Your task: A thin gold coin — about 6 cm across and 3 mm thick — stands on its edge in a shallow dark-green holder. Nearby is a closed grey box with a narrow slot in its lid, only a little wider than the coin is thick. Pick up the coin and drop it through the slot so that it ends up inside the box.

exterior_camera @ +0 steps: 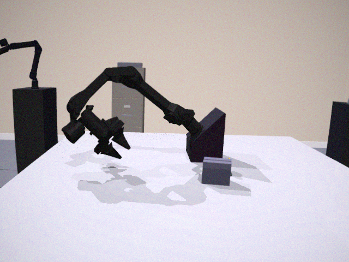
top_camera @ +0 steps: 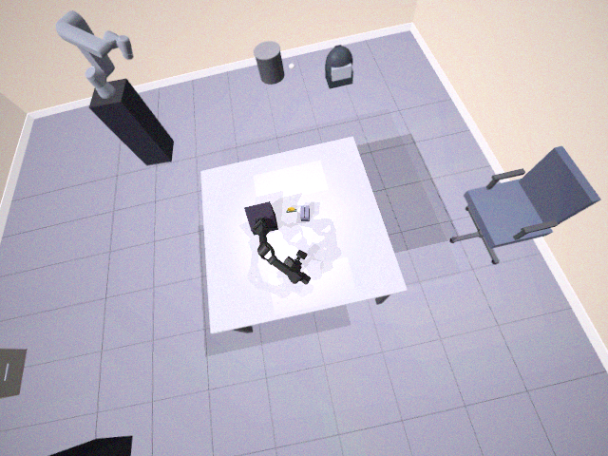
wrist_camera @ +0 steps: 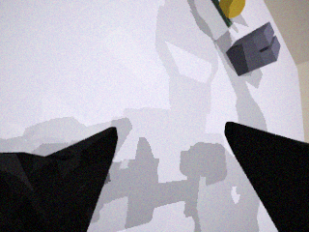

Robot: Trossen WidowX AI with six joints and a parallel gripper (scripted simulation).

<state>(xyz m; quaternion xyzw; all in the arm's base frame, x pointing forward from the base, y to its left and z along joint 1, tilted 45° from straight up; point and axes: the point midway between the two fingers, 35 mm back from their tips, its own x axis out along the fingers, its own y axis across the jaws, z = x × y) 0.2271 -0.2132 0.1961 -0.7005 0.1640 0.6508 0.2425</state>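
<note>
My gripper tip is now 38 cm to the right of the coin, 3 cm above it and 1 cm past it.
</note>
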